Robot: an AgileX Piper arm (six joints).
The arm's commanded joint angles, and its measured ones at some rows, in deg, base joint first. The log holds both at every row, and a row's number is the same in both.
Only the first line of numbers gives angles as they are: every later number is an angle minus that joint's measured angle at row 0.
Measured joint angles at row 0: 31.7, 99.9, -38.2, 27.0, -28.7, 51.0
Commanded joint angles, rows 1 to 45: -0.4, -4.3, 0.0, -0.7, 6.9, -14.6; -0.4, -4.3, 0.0, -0.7, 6.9, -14.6; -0.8, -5.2, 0.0, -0.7, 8.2, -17.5; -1.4, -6.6, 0.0, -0.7, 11.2, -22.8; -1.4, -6.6, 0.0, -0.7, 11.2, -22.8; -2.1, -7.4, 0.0, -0.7, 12.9, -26.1; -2.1, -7.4, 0.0, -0.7, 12.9, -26.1; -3.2, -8.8, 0.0, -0.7, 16.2, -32.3; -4.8, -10.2, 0.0, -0.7, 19.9, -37.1; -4.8, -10.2, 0.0, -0.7, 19.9, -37.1; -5.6, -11.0, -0.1, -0.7, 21.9, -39.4; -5.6, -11.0, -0.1, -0.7, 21.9, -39.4; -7.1, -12.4, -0.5, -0.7, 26.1, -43.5; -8.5, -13.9, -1.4, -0.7, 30.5, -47.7; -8.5, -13.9, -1.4, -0.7, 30.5, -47.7; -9.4, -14.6, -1.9, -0.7, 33.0, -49.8; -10.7, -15.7, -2.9, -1.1, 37.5, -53.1; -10.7, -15.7, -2.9, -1.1, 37.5, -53.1; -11.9, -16.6, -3.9, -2.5, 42.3, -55.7; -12.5, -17.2, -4.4, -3.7, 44.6, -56.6; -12.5, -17.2, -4.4, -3.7, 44.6, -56.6; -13.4, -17.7, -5.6, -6.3, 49.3, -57.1; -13.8, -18.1, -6.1, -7.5, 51.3, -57.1; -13.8, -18.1, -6.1, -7.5, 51.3, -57.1; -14.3, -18.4, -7.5, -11.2, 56.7, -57.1; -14.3, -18.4, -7.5, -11.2, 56.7, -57.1; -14.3, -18.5, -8.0, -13.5, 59.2, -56.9; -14.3, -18.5, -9.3, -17.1, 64.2, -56.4; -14.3, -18.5, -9.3, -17.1, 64.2, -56.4; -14.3, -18.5, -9.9, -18.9, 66.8, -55.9; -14.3, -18.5, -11.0, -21.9, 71.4, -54.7; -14.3, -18.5, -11.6, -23.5, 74.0, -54.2; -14.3, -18.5, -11.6, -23.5, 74.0, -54.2; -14.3, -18.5, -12.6, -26.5, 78.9, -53.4; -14.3, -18.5, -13.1, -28.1, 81.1, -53.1; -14.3, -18.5, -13.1, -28.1, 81.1, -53.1; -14.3, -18.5, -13.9, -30.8, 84.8, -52.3; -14.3, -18.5, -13.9, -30.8, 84.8, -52.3; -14.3, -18.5, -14.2, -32.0, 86.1, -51.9; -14.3, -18.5, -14.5, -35.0, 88.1, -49.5; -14.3, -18.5, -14.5, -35.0, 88.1, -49.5; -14.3, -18.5, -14.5, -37.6, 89.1, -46.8; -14.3, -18.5, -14.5, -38.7, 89.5, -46.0; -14.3, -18.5, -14.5, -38.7, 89.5, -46.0; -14.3, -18.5, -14.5, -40.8, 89.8, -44.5
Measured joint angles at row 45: -13.8, -18.1, -14.3, -37.5, 88.5, -47.1
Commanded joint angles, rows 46 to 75: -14.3, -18.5, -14.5, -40.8, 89.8, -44.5; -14.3, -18.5, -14.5, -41.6, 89.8, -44.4; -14.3, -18.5, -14.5, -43.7, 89.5, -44.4; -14.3, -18.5, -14.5, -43.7, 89.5, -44.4; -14.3, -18.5, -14.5, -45.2, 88.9, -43.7; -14.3, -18.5, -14.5, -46.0, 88.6, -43.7; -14.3, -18.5, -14.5, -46.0, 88.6, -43.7; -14.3, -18.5, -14.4, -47.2, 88.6, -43.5; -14.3, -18.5, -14.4, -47.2, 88.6, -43.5; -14.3, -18.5, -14.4, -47.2, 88.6, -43.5; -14.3, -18.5, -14.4, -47.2, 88.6, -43.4; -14.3, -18.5, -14.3, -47.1, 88.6, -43.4; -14.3, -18.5, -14.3, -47.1, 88.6, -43.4; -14.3, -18.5, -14.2, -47.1, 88.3, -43.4; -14.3, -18.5, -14.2, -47.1, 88.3, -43.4; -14.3, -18.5, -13.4, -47.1, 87.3, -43.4; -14.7, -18.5, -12.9, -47.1, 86.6, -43.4; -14.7, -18.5, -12.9, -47.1, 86.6, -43.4; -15.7, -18.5, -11.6, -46.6, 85.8, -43.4; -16.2, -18.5, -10.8, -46.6, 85.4, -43.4; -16.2, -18.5, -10.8, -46.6, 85.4, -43.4; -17.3, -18.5, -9.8, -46.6, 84.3, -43.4; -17.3, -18.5, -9.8, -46.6, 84.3, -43.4; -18.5, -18.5, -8.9, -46.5, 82.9, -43.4; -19.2, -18.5, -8.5, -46.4, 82.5, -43.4; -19.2, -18.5, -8.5, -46.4, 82.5, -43.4; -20.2, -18.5, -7.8, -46.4, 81.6, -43.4; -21.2, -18.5, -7.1, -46.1, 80.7, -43.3; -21.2, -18.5, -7.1, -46.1, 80.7, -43.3; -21.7, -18.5, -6.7, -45.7, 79.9, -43.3
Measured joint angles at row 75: -20.2, -18.2, -7.9, -46.4, 81.5, -43.7
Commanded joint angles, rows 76 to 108: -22.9, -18.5, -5.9, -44.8, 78.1, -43.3; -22.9, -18.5, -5.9, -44.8, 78.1, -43.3; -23.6, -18.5, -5.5, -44.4, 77.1, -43.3; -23.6, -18.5, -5.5, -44.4, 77.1, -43.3; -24.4, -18.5, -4.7, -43.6, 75.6, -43.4; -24.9, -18.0, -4.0, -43.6, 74.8, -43.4; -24.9, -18.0, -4.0, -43.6, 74.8, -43.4; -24.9, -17.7, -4.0, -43.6, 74.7, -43.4; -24.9, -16.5, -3.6, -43.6, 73.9, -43.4; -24.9, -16.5, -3.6, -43.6, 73.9, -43.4; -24.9, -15.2, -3.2, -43.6, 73.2, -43.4; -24.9, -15.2, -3.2, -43.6, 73.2, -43.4; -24.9, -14.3, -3.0, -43.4, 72.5, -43.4; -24.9, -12.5, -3.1, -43.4, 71.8, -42.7; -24.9, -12.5, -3.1, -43.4, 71.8, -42.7; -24.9, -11.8, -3.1, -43.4, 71.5, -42.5; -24.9, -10.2, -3.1, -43.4, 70.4, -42.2; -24.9, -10.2, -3.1, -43.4, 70.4, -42.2; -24.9, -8.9, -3.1, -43.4, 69.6, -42.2; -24.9, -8.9, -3.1, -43.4, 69.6, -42.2; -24.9, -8.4, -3.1, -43.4, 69.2, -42.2; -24.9, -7.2, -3.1, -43.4, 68.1, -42.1; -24.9, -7.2, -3.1, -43.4, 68.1, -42.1; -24.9, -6.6, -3.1, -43.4, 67.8, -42.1; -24.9, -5.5, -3.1, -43.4, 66.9, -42.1; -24.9, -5.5, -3.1, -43.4, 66.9, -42.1; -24.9, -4.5, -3.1, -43.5, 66.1, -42.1; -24.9, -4.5, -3.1, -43.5, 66.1, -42.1; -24.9, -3.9, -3.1, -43.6, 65.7, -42.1; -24.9, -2.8, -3.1, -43.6, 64.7, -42.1; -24.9, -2.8, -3.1, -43.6, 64.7, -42.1; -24.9, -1.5, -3.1, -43.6, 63.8, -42.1; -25.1, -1.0, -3.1, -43.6, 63.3, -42.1
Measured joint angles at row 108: -24.5, -2.4, -3.3, -43.4, 64.7, -42.2
